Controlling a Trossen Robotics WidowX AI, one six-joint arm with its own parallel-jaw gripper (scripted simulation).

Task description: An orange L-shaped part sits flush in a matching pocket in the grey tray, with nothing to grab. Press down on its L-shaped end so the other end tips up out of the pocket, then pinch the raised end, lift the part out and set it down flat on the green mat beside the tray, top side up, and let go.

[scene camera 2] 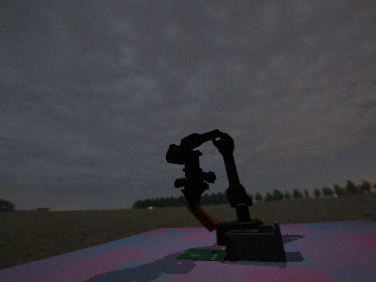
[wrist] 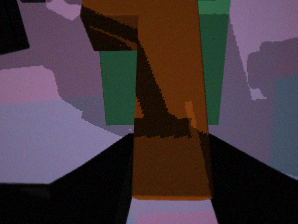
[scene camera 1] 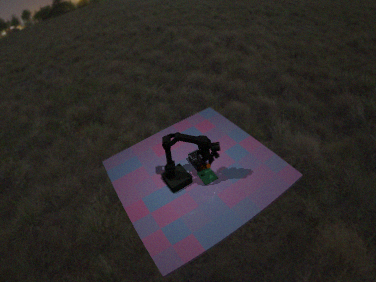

Observation:
My gripper [scene camera 2: 195, 210] carries an orange L-shaped part [wrist: 171, 156].
My gripper shows as well in the wrist view [wrist: 169, 142].

